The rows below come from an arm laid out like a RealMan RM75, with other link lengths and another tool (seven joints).
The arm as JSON. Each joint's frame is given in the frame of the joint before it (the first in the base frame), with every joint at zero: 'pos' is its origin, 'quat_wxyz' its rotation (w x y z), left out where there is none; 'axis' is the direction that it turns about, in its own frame. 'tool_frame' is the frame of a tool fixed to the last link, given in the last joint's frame.
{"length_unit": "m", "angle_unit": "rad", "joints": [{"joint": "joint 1", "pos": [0.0, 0.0, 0.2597], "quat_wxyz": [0.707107, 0.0, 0.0, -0.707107], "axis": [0.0, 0.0, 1.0]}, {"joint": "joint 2", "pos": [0.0, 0.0, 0.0], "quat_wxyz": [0.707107, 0.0, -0.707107, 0.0], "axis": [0.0, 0.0, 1.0]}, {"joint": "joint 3", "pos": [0.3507, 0.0, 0.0], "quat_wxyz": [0.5, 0.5, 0.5, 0.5], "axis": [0.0, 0.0, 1.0]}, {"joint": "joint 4", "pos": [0.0, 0.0, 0.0], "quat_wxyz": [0.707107, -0.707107, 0.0, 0.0], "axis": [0.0, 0.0, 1.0]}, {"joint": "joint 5", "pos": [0.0, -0.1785, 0.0], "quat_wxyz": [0.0, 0.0, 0.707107, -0.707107], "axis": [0.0, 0.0, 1.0]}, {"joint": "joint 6", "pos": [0.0, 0.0, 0.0], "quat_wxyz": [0.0, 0.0, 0.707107, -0.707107], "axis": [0.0, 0.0, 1.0]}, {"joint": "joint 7", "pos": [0.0, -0.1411, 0.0], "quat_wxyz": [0.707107, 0.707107, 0.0, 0.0], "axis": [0.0, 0.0, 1.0]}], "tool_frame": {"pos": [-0.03, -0.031, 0.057], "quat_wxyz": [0.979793, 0.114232, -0.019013, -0.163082]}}
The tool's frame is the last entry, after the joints.
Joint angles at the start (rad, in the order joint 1, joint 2, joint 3, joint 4, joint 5, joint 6, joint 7): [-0.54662 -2.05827 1.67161 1.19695 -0.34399 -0.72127 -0.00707]
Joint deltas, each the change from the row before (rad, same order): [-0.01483 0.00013 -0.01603 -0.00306 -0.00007 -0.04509 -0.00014]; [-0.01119 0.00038 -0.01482 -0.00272 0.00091 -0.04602 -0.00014]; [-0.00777 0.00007 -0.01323 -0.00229 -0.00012 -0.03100 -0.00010]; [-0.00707 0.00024 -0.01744 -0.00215 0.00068 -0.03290 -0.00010]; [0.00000 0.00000 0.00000 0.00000 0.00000 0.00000 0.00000]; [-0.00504 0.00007 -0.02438 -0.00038 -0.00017 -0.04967 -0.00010]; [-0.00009 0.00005 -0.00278 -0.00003 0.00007 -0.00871 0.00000]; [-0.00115 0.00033 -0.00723 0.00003 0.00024 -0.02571 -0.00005]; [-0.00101 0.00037 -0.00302 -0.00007 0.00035 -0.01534 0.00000]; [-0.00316 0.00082 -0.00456 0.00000 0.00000 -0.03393 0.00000]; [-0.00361 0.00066 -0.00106 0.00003 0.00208 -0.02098 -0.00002]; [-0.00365 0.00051 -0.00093 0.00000 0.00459 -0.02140 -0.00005]
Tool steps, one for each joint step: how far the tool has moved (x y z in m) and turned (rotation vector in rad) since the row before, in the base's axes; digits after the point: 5 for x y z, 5 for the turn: [-0.00109 -0.00057 0.00085 -0.01745 0.00923 0.02665]; [-0.00262 -0.00211 0.00093 -0.01867 0.01073 0.02984]; [-0.00175 -0.00133 0.00102 -0.01077 0.00468 0.02197]; [-0.00247 -0.00155 0.00189 -0.00876 0.00375 0.02564]; [0.00000 0.00000 0.00000 0.00000 0.00000 0.00000]; [-0.00486 -0.00443 0.00237 -0.01458 0.00363 0.04105]; [-0.00110 -0.00118 0.00020 -0.00366 0.00141 0.00722]; [-0.00276 -0.00325 0.00057 -0.01138 0.00467 0.01988]; [-0.00148 -0.00193 0.00027 -0.00767 0.00375 0.01095]; [-0.00256 -0.00420 0.00024 -0.01867 0.00849 0.02231]; [-0.00095 -0.00205 0.00034 -0.01219 0.00820 0.01097]; [-0.00117 -0.00204 0.00067 -0.01194 0.01067 0.01083]
